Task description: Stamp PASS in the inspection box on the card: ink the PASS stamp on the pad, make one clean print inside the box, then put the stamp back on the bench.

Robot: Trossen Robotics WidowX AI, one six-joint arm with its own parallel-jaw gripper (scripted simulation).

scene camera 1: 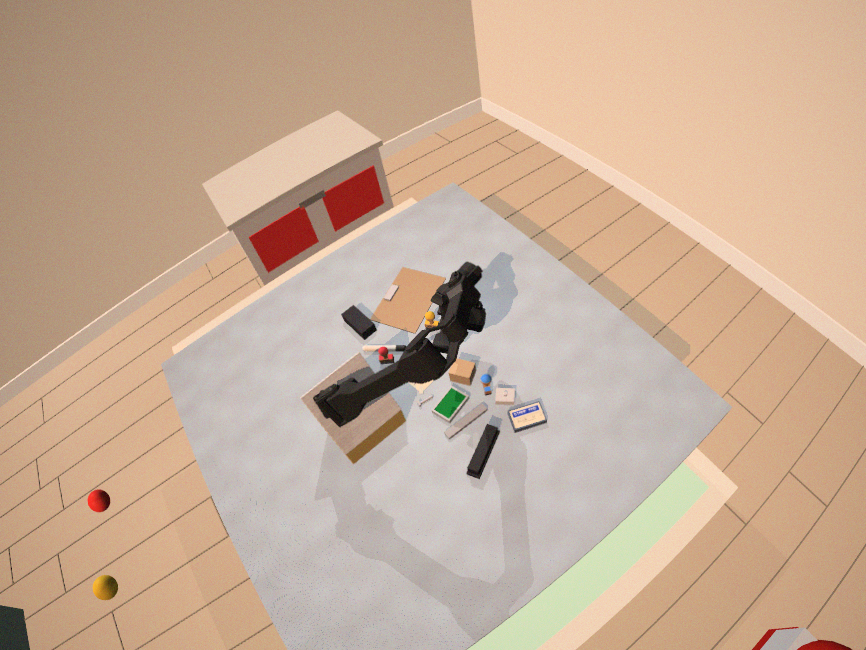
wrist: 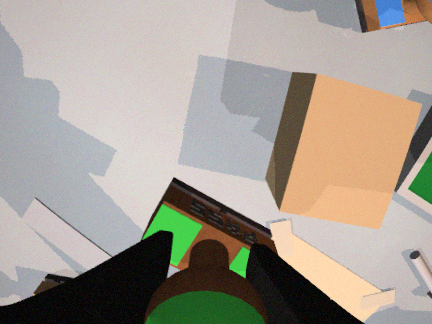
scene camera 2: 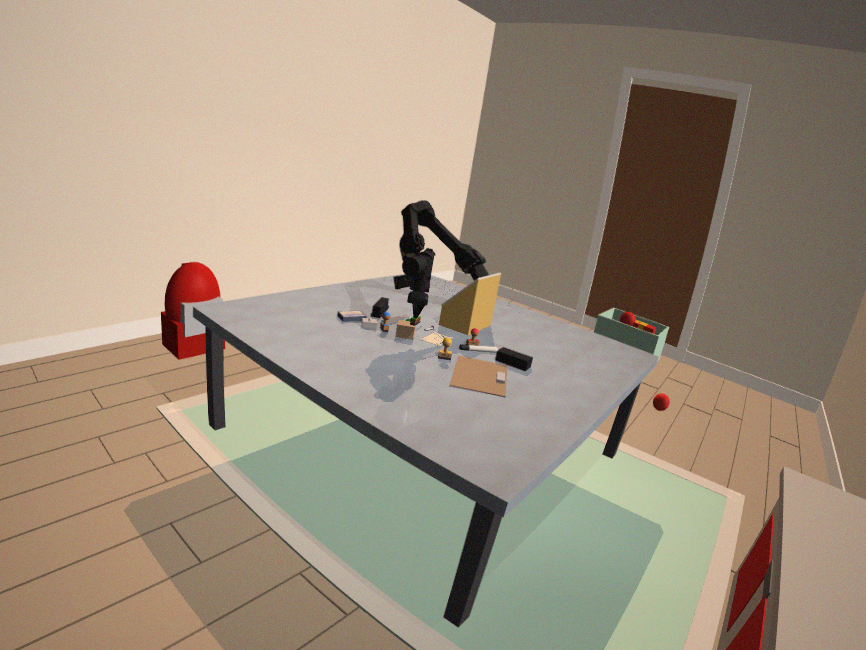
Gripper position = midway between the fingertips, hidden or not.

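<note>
There is a tan box (wrist: 340, 148), and there is a brown board (scene camera 1: 408, 299). I see the board in scene camera 2 (scene camera 2: 473, 374) as well, though in the wrist view the board is out of frame. My own gripper (scene camera 2: 415, 317) is visible to me too, both in scene camera 1 (scene camera 1: 456, 339) and in the wrist view (wrist: 210, 251).
</note>
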